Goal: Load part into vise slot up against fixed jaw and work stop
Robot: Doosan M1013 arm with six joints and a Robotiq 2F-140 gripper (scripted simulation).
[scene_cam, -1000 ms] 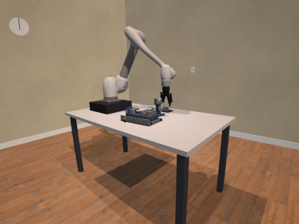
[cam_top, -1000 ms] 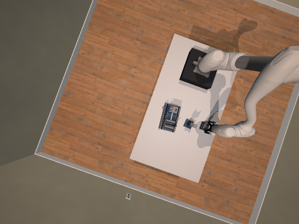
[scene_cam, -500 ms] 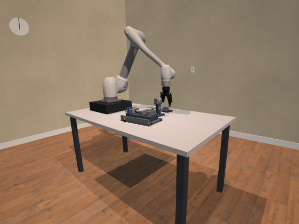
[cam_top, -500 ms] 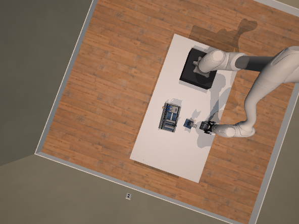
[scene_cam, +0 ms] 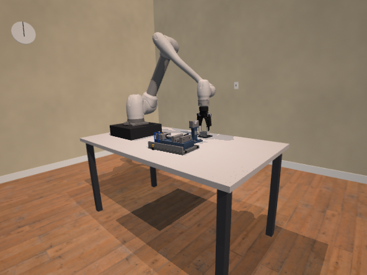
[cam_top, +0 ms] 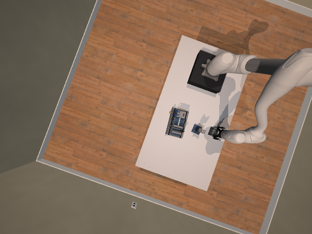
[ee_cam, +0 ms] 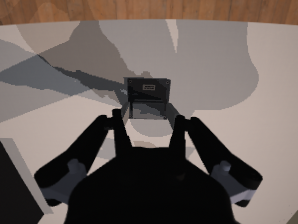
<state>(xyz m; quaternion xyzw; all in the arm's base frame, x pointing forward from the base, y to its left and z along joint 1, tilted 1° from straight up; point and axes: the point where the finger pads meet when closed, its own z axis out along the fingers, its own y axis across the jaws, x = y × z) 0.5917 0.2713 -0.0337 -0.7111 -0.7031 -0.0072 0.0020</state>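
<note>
Now: hand 3 cm above the part and 1 cm to the right of it. The rest, counted from my hand: vise base (39 cm to the right, 5 cm ahead, 1 cm below).
</note>
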